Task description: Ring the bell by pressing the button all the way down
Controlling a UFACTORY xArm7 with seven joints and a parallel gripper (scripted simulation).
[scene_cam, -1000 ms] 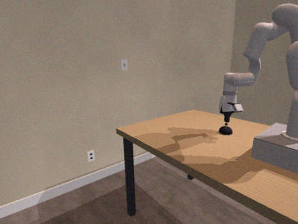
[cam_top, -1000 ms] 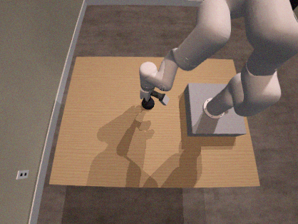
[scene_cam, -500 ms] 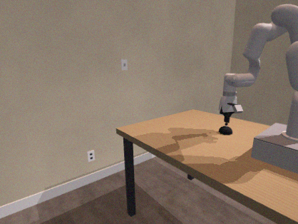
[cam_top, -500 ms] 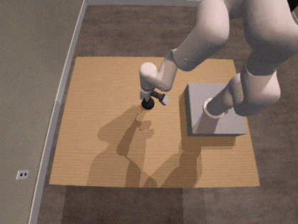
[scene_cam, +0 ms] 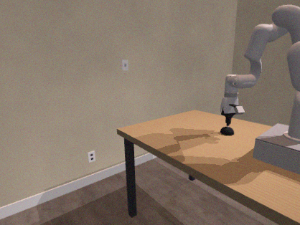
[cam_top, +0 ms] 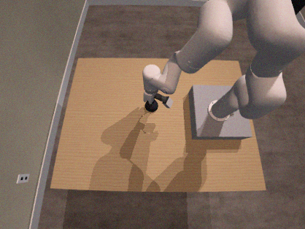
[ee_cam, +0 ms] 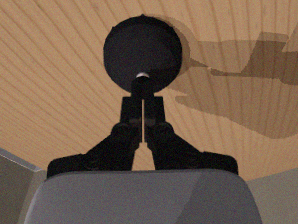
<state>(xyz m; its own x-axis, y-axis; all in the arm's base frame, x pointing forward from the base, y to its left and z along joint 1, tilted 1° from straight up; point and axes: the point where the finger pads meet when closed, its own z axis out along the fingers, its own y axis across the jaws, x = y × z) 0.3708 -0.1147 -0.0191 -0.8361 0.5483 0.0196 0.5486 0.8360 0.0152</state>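
Right now my hand is 30 mm above the button. Also, from my hand: bell 50 mm below.
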